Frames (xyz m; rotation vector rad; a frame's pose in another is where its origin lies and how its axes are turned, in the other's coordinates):
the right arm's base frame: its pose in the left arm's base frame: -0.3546 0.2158 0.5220 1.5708 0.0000 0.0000
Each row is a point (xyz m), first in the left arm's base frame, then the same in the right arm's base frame.
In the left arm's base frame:
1: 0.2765 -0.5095 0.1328
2: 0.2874 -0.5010 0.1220
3: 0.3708 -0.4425 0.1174
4: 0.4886 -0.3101 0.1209
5: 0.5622 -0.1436 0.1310
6: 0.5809 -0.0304 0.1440
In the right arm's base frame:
1: 0.6311 -0.3892 0.7253
2: 0.6420 -0.4000 0.7168
3: 0.7254 -0.4046 0.6583
4: 0.8432 -0.4011 0.5259
5: 0.9168 -0.3910 0.3594
6: 0.9355 -0.3780 0.2462

